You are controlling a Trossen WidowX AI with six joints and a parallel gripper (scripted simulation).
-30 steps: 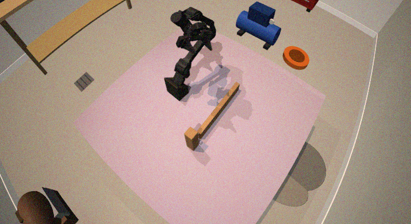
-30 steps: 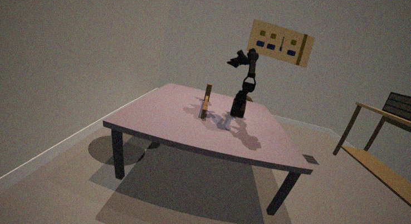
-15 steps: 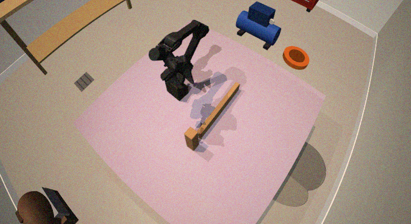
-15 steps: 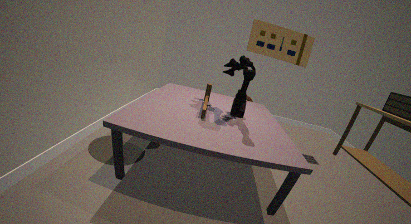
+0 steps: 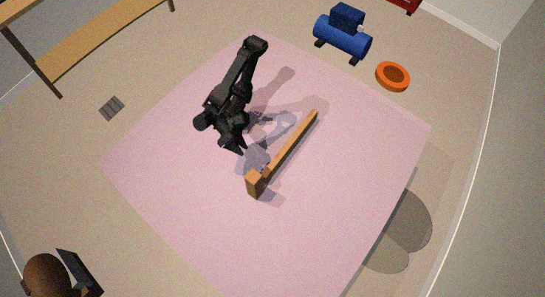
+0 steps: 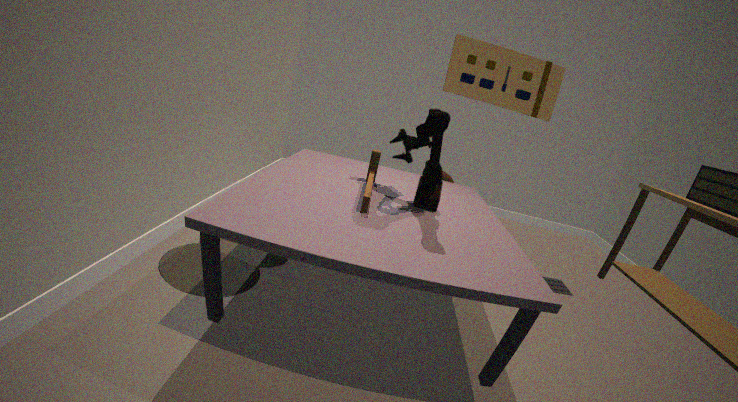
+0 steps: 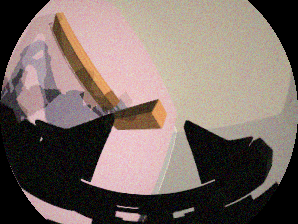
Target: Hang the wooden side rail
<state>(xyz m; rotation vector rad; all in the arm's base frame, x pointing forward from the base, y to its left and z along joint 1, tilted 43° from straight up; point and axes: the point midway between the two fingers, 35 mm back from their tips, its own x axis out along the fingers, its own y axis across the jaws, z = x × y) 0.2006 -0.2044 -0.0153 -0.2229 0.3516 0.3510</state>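
The upright headboard post is 80 mm ahead of my gripper tip, 40 mm to the right of it and 130 mm below it.
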